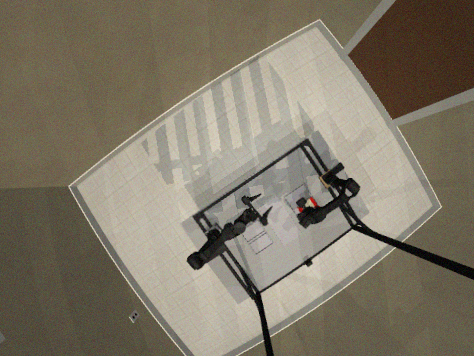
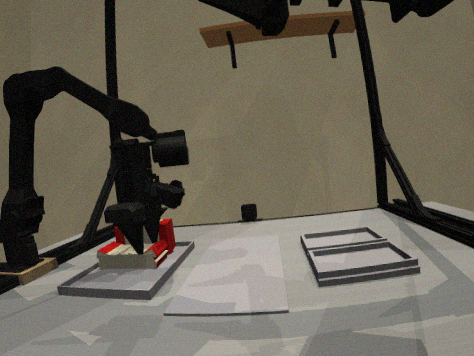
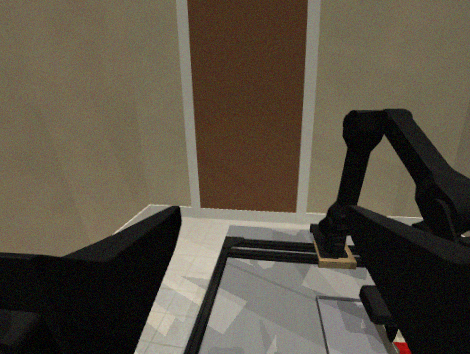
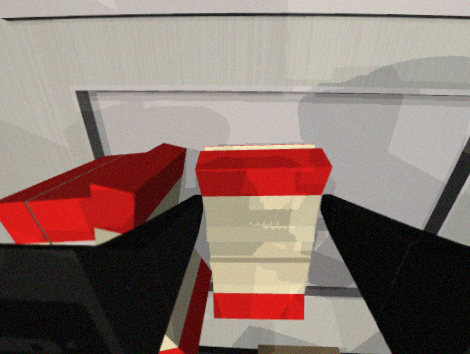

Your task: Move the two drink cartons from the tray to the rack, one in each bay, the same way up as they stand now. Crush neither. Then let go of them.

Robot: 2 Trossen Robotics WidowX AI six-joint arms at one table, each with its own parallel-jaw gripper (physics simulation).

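Places are measured from the left arm's base along level axes (x ahead, y left, z up), in centimetres.
Pixels of known places: left gripper, between the fingertips: [image 1: 267,199] [image 3: 263,214]; right gripper, between the fingertips: [image 1: 303,209] [image 2: 148,248] [image 4: 261,201]; left arm's base, origin of its link: [image 1: 214,233]; right arm's base, origin of its link: [image 1: 328,178] [image 2: 23,264] [image 3: 333,250].
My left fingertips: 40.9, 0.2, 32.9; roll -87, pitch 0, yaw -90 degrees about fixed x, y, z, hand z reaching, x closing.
Note:
For each thing: its top centre in the pictures, then the offset to it from my left fingertips, as dx, dy, dz. Level surfaces: height alone.
- dark-rimmed tray, centre of its top: [image 4: 273,217] [image 2: 135,260] [image 3: 393,335] [image 1: 304,205] +19.7, -26.8, -35.7
- rack, centre of its top: [image 2: 349,244] [image 1: 256,238] -21.0, -22.1, -35.3
- pale flat mat, height of its surface: dz -36.9
Two red and cream drink cartons are in the dark-rimmed tray [image 2: 165,273] [image 1: 293,196] [image 4: 89,119]. One carton [image 4: 262,228] [image 2: 124,251] [image 1: 310,203] lies flat. The other carton [image 4: 121,189] [image 2: 166,229] is close beside it. My right gripper [image 4: 261,201] [image 2: 138,244] [image 1: 306,205] is open and down in the tray, with one finger close on each side of the flat carton. My left gripper [image 1: 265,202] [image 3: 263,214] is open and empty, held high over the table's middle. The rack [image 2: 366,276] [image 1: 252,236] is a low dark frame with two bays, both empty.
A pale flat mat [image 2: 235,275] lies between tray and rack. Dark frame posts [image 2: 373,106] stand at the table's edges, and a wooden shelf [image 2: 306,25] hangs at the back. The right arm's base [image 3: 335,242] sits on a tan block at the table's edge.

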